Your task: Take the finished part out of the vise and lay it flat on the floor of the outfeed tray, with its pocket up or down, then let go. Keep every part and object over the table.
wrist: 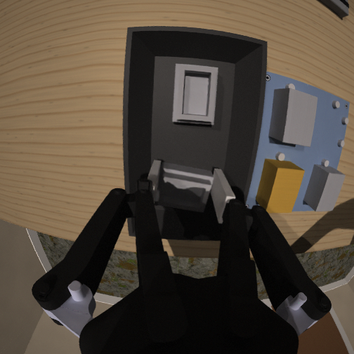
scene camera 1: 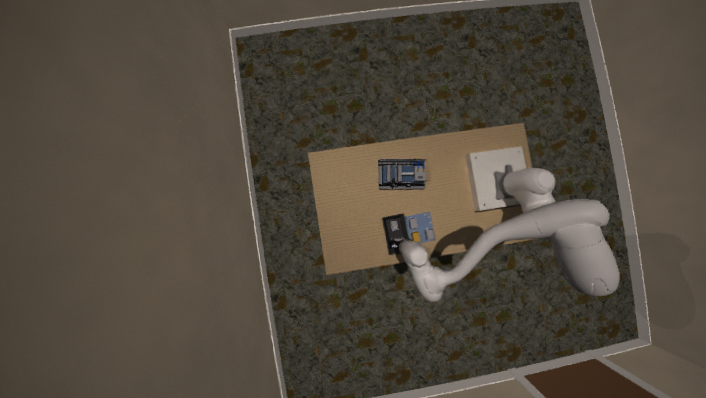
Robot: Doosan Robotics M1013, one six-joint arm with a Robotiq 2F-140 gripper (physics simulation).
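Places are measured from the arm's base along level axes (x ahead, y left, z up), in centimetres.
Pixels of known places: gripper, fingertip midpoint: (scene camera 1: 396, 239); arm's base, origin of the base link: (scene camera 1: 507, 185).
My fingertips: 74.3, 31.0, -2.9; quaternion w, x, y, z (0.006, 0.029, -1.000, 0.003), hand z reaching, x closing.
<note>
For each thing: its top centre in the pictures, then the offset to it from my fingertips, as dx, dy, dz. "spot": a spot on its surface instead. Level surfaces: height alone.
- black outfeed tray, surface spot: (scene camera 1: 386, 233) spot: +6.5, -4.4, +0.8
- grey part, middle of its top: (scene camera 1: 395, 226) +1.0, -8.9, +1.8
- vise, middle of its top: (scene camera 1: 405, 172) -6.0, -41.8, +7.1
- blue plate, middle of its top: (scene camera 1: 419, 228) -16.1, -6.0, -2.0
- orange block, middle of its top: (scene camera 1: 416, 237) -12.4, -0.9, +1.5
- wooden table, its level: dz -2.9
The black outfeed tray (scene camera 1: 386, 233) (wrist: 140, 110) stands near the table's front edge. My gripper (scene camera 1: 397, 245) (wrist: 185, 175) is shut on a grey part (wrist: 182, 199), held between its two pads over the near end of the tray, within its walls. The wrist view does not show clearly whether this part touches the tray floor or which way its pocket faces. Another grey part (scene camera 1: 394, 225) (wrist: 195, 95) lies flat, pocket up, at the far end of the tray, apart from the held one. The vise (scene camera 1: 401, 174) stands behind the tray, with no part of my gripper at it.
A blue plate (scene camera 1: 424, 220) (wrist: 309, 154) lies right beside the tray and bears an orange block (scene camera 1: 416, 237) (wrist: 281, 186) and two grey blocks (wrist: 295, 117) (wrist: 325, 187). A white box (scene camera 1: 485, 175) stands at the right of the wooden table (scene camera 1: 350, 210) (wrist: 60, 125).
</note>
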